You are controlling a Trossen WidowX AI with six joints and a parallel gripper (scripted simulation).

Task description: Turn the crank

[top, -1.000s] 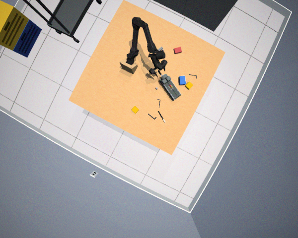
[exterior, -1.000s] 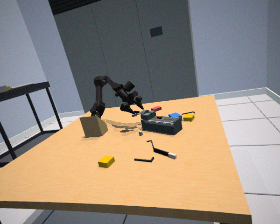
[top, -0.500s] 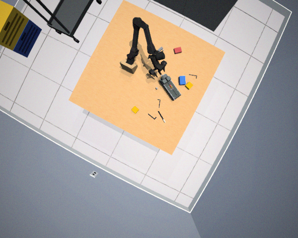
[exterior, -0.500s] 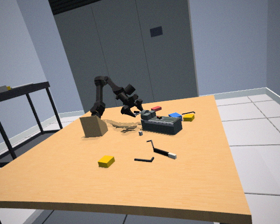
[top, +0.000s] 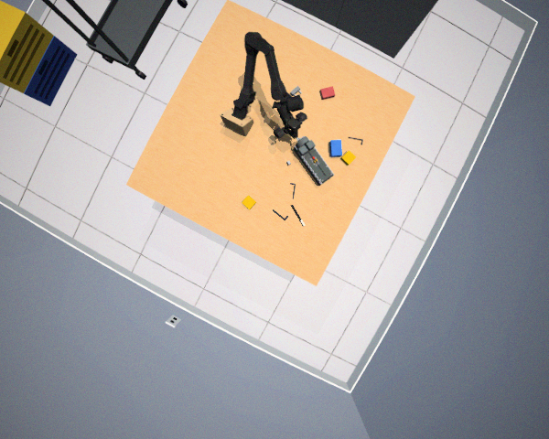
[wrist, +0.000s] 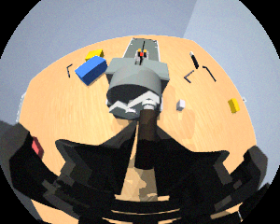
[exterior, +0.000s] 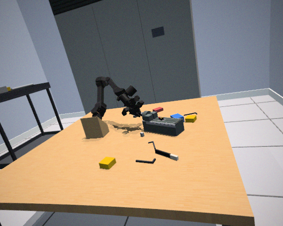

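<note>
Now: the small grey cube 120 mm to the right of my gripper tip, 80 mm below it and 20 mm ahead of it. Also, from my gripper tip: blue block: 230 mm ahead, 70 mm below, 60 mm to the left; then dark crank handle: 20 mm behind, 20 mm above, 10 mm to the left; then red pointer: 130 mm ahead, 60 mm to the right, 10 mm below.
</note>
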